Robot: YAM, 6 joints.
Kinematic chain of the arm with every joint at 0, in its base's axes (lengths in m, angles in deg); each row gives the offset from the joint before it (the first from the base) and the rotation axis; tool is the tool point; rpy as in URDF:
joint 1: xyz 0 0 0.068 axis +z
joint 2: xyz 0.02 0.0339 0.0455 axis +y
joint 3: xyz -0.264 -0.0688 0 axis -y
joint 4: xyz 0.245 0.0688 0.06 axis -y
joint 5: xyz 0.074 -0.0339 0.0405 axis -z
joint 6: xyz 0.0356 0 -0.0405 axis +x
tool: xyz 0 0 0 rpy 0 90 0
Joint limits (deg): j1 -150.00..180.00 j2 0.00..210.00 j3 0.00..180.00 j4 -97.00..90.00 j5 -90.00..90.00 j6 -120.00..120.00
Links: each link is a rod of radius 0.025 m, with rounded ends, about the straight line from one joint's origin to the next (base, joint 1, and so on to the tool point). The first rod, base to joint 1, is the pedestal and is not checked.
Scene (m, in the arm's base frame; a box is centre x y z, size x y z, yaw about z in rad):
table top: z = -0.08
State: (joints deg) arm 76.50 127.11 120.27 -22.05 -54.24 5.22
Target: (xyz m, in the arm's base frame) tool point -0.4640 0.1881 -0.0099
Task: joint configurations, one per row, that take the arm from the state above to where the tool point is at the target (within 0.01 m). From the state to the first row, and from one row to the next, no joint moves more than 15 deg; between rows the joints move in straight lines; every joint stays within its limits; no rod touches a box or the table.
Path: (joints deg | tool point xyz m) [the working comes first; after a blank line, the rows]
Joints at the target: 154.57 155.88 107.80 -22.99 -55.55 5.22
Straight joint move there: clear.

1: 89.51 131.91 118.19 -22.21 -54.46 5.22 | -0.0245 0.5255 0.2546
2: 102.52 136.70 116.11 -22.36 -54.68 5.22 | -0.1436 0.5129 0.2001
3: 115.54 141.50 114.04 -22.52 -54.90 5.22 | -0.2558 0.4678 0.1458
4: 128.55 146.29 111.96 -22.68 -55.11 5.22 | -0.3514 0.3941 0.0922
5: 141.56 151.09 109.88 -22.84 -55.33 5.22 | -0.4225 0.2980 0.0401
6: 154.57 155.88 107.80 -22.99 -55.55 5.22 | -0.4640 0.1881 -0.0099

